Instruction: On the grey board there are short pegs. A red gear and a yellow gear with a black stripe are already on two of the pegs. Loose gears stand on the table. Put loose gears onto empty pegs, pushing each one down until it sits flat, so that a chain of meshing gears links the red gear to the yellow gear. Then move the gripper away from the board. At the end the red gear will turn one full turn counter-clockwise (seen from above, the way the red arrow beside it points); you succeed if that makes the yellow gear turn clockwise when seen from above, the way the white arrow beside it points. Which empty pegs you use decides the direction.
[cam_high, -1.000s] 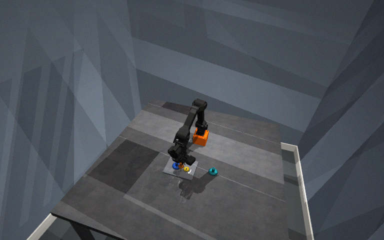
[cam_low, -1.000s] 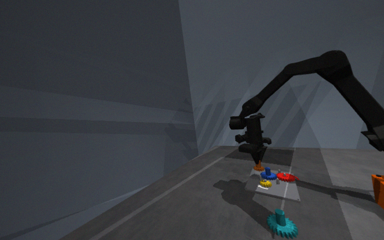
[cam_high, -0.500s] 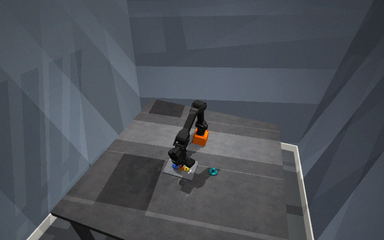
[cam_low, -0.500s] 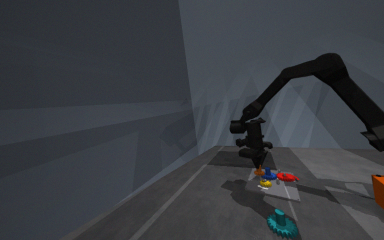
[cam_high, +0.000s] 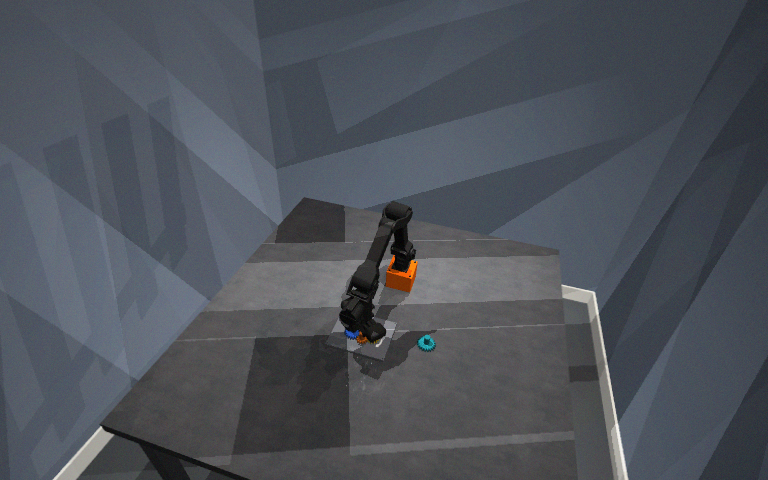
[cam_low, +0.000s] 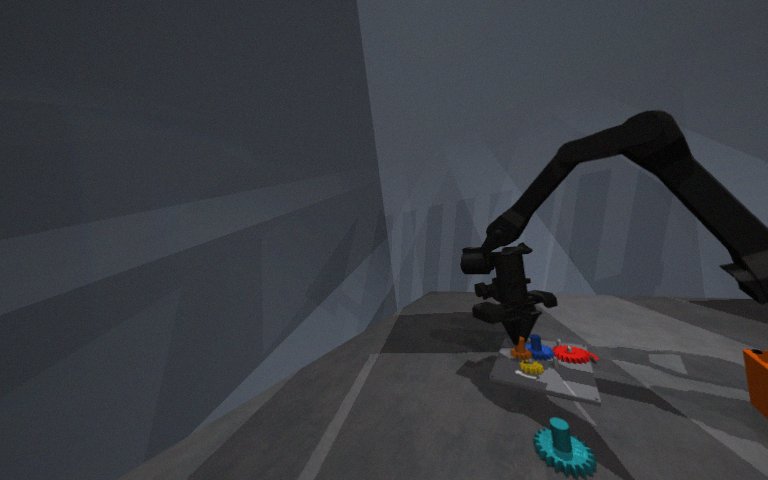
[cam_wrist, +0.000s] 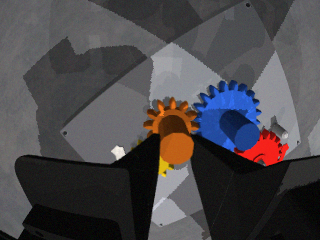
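Right now the yellow gear is 2 cm behind my gripper tip, 3 cm to the left of it and 3 cm below it. From my gripper tip the other things lie so: orange gear: 1 cm below; blue gear: 3 cm behind, 4 cm to the right, 2 cm below; white arrow: 1 cm behind, 6 cm to the left, 4 cm below.
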